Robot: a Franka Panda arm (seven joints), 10 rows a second.
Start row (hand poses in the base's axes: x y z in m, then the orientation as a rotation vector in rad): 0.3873 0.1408 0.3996 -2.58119 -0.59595 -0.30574
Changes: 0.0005 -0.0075 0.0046 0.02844 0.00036 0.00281; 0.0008 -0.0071 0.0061 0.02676 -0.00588 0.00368; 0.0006 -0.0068 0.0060 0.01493 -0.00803 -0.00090; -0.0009 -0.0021 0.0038 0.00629 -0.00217 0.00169; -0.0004 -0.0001 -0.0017 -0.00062 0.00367 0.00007
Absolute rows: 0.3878 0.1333 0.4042 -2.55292 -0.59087 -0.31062; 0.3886 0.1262 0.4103 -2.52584 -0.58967 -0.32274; 0.3892 0.1194 0.4163 -2.51169 -0.58713 -0.33655; 0.3883 0.1173 0.4201 -2.50498 -0.58813 -0.34003; 0.3879 0.1172 0.4184 -2.50566 -0.58695 -0.33521
